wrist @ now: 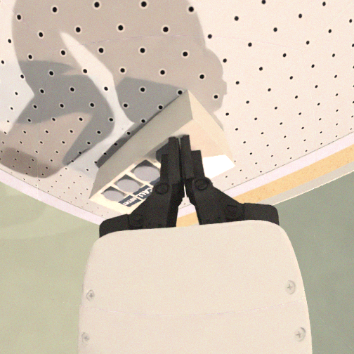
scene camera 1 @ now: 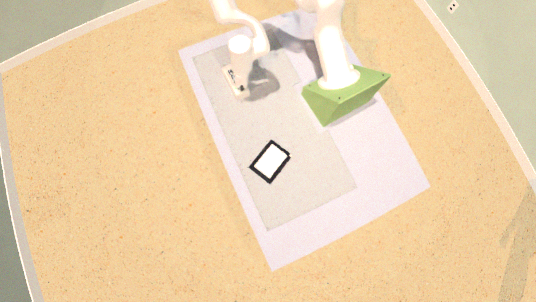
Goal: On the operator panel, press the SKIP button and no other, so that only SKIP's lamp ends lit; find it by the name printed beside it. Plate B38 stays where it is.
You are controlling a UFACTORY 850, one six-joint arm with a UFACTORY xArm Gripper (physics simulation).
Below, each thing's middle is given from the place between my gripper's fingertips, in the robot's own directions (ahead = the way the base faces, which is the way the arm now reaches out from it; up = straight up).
Right now the operator panel (wrist: pixel 185 115) is 6 cm to the right of my hand, 3 cm below it and 2 cm ahead of it.
